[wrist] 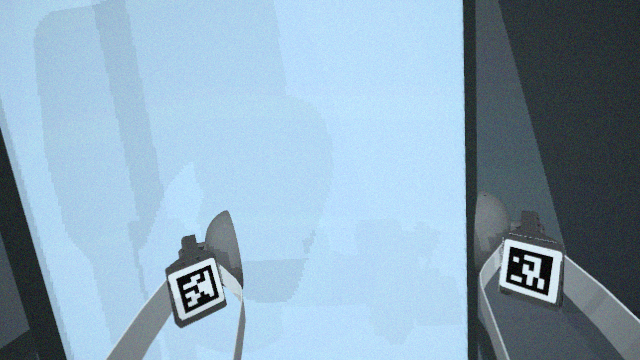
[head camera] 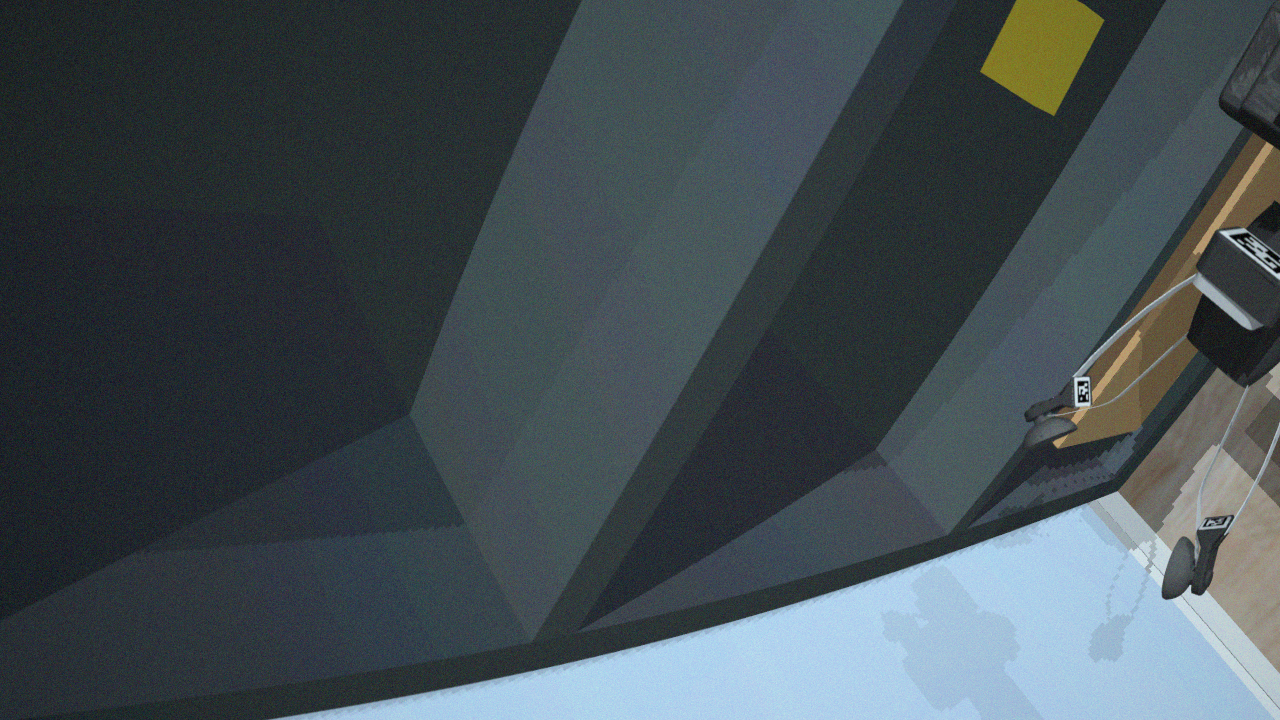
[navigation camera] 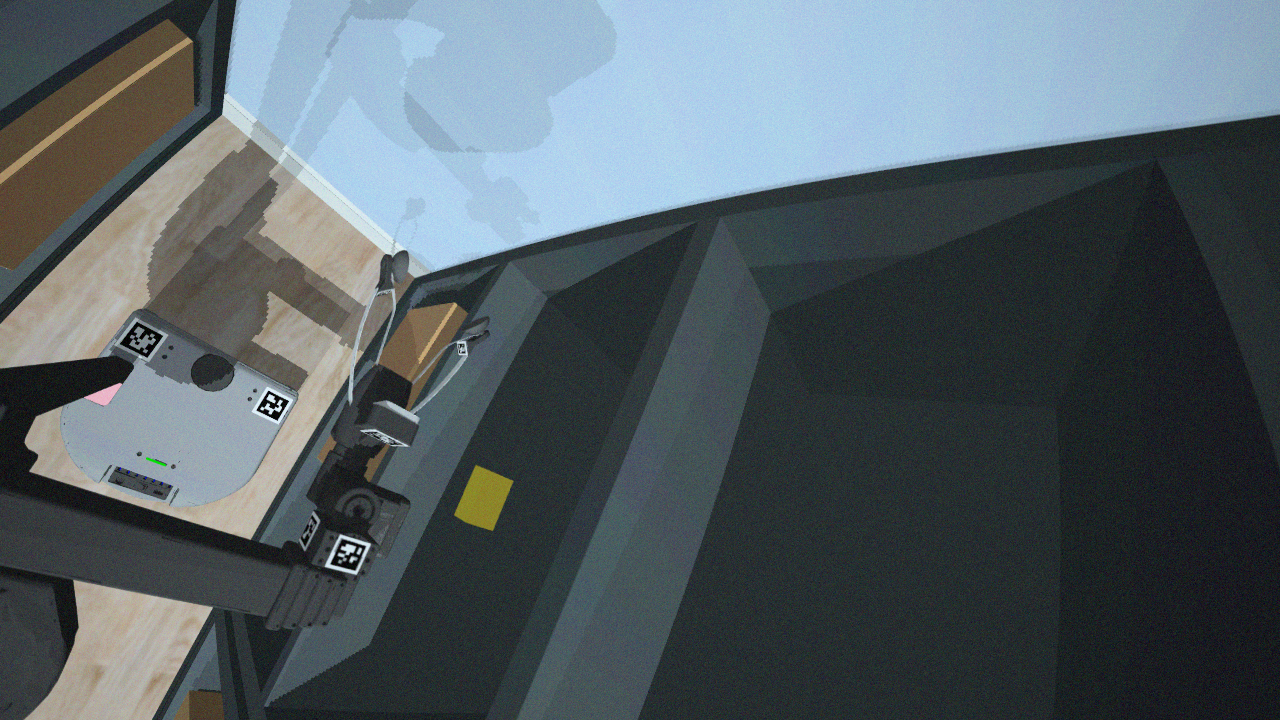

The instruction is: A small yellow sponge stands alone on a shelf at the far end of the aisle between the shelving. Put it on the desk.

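Observation:
The small yellow sponge (head camera: 1042,53) (navigation camera: 484,497) rests alone inside a dark shelf compartment of the shelving (head camera: 716,358) (navigation camera: 612,447); its upper end is cut off in the head view. It does not show in the wrist view. My gripper (head camera: 1118,494) (navigation camera: 435,299) (wrist: 351,229) is open and empty, its fingertips wide apart. It is outside the compartment, apart from the sponge, and points along the aisle toward the blue end wall. In the wrist view the right finger overlaps the shelving's edge and the left finger is against the wall behind. The desk does not show.
The blue wall (head camera: 760,662) (navigation camera: 805,89) (wrist: 390,125) closes the aisle's end. A tan box (head camera: 1109,411) (navigation camera: 425,335) sits in the shelving near my fingers. Another tan box (navigation camera: 98,152) sits in the opposite shelving. My grey base (navigation camera: 179,429) stands on the wood floor between them.

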